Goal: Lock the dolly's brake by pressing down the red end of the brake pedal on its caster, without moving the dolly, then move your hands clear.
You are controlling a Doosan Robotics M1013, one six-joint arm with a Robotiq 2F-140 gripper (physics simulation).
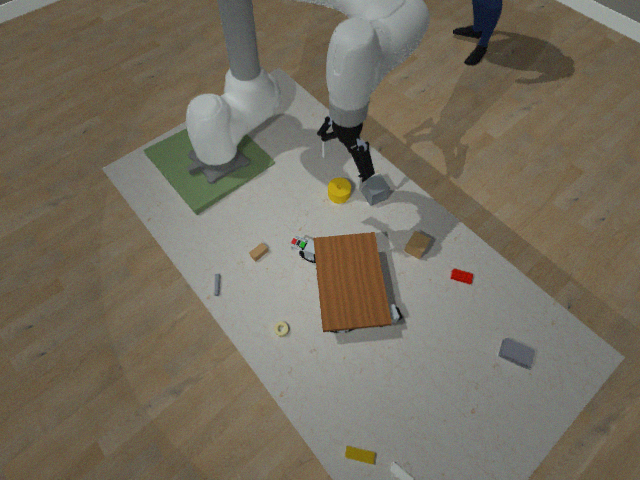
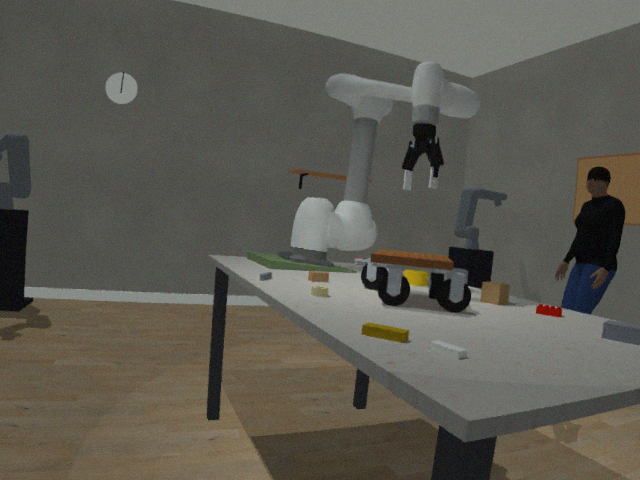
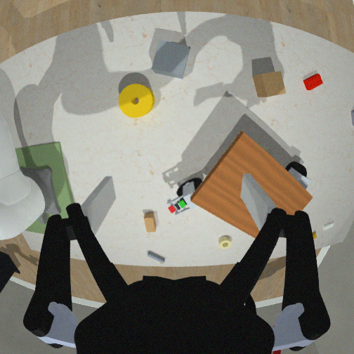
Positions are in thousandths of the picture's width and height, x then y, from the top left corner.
Labels:
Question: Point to a dolly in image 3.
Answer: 620,547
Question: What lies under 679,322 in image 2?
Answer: My gripper.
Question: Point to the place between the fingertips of my gripper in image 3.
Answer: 501,527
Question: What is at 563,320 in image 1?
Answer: My gripper.

